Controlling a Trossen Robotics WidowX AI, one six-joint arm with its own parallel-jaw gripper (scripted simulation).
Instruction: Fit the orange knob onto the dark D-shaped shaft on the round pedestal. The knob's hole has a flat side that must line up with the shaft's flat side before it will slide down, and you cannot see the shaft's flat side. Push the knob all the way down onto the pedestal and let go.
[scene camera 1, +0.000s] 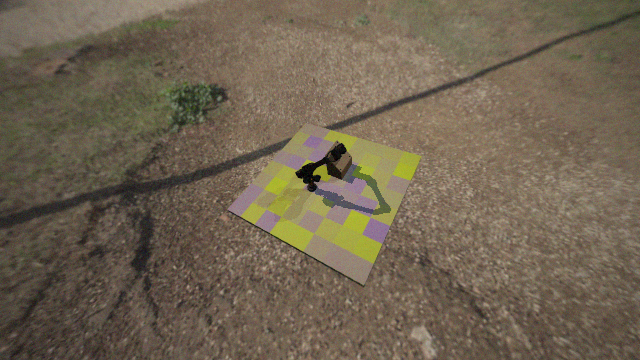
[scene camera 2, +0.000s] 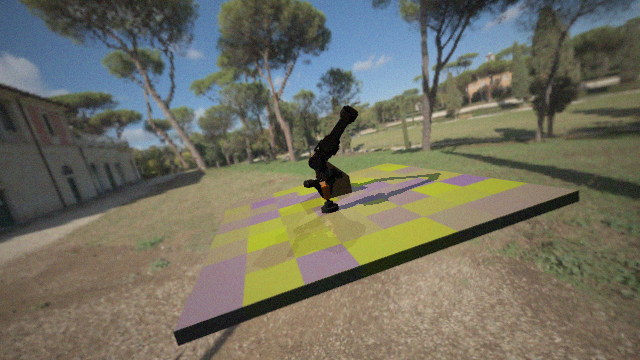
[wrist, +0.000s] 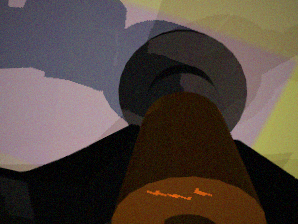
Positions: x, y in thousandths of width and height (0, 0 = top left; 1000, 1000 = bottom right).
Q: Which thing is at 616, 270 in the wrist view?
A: A pedestal.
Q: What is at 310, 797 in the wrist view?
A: The gripper.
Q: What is the gripper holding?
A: An orange knob.
